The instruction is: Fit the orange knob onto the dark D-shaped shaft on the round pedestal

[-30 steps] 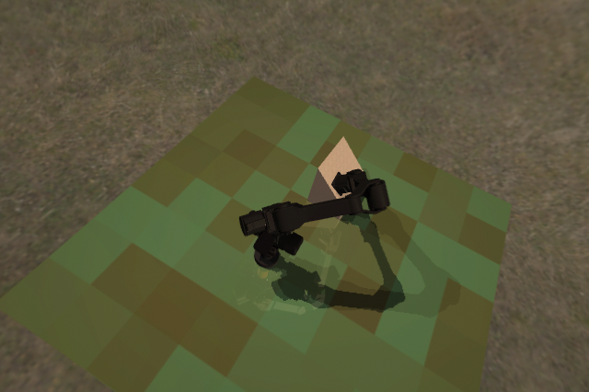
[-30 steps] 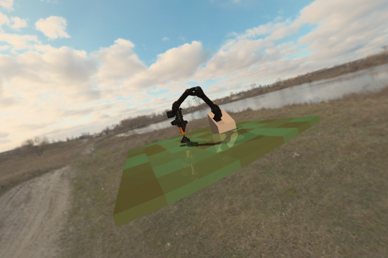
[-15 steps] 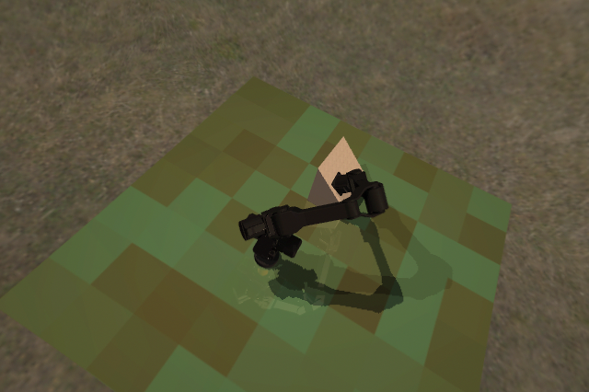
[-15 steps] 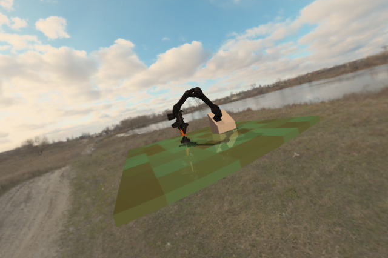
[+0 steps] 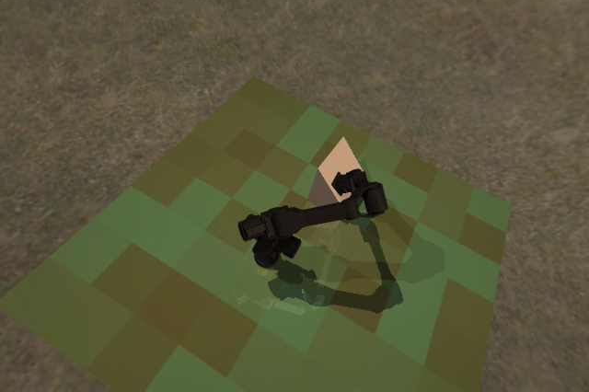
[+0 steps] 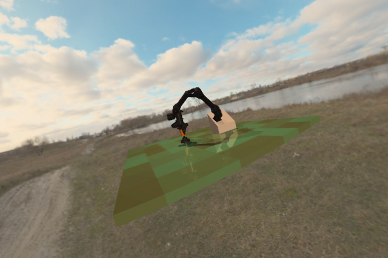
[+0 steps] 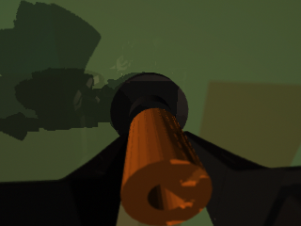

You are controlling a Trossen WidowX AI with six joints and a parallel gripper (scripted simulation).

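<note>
Now: the orange knob 20 mm above my gripper tip. Round my gripper tip: dark round pedestal: 40 mm below.
</note>
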